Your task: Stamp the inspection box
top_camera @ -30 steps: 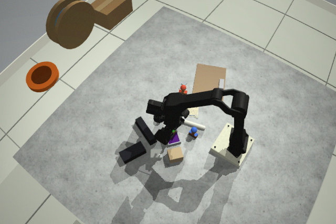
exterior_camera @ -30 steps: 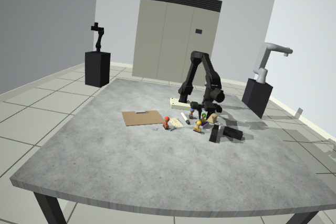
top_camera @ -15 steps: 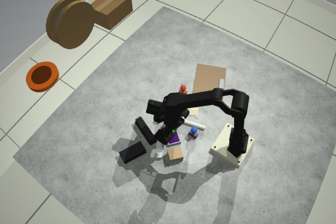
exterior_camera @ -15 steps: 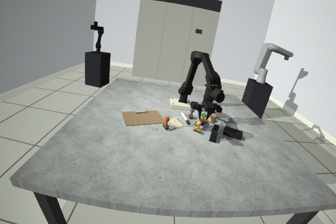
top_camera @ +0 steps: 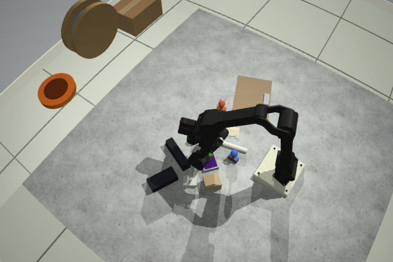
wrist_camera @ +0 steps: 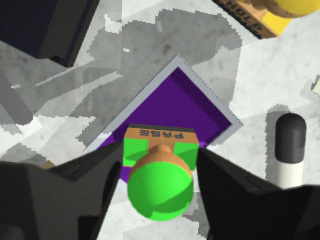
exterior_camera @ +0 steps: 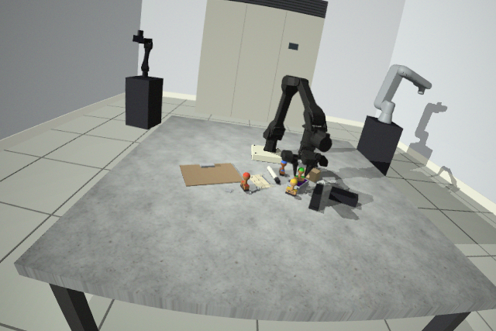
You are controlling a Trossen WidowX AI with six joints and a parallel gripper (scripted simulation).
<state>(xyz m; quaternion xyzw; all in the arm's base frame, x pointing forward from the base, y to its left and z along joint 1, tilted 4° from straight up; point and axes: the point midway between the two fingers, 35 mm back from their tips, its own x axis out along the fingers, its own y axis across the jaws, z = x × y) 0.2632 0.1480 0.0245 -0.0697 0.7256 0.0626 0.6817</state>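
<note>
Now: gripper tip 3 cm above the purple ink pad. From my gripper tip the other things lie so: yellow-knobbed stamp: 9 cm ahead, 3 cm to the right, 2 cm below; blue-knobbed stamp: 7 cm to the right, 7 cm behind, 2 cm below; green pass stamp: right at my gripper tip.
</note>
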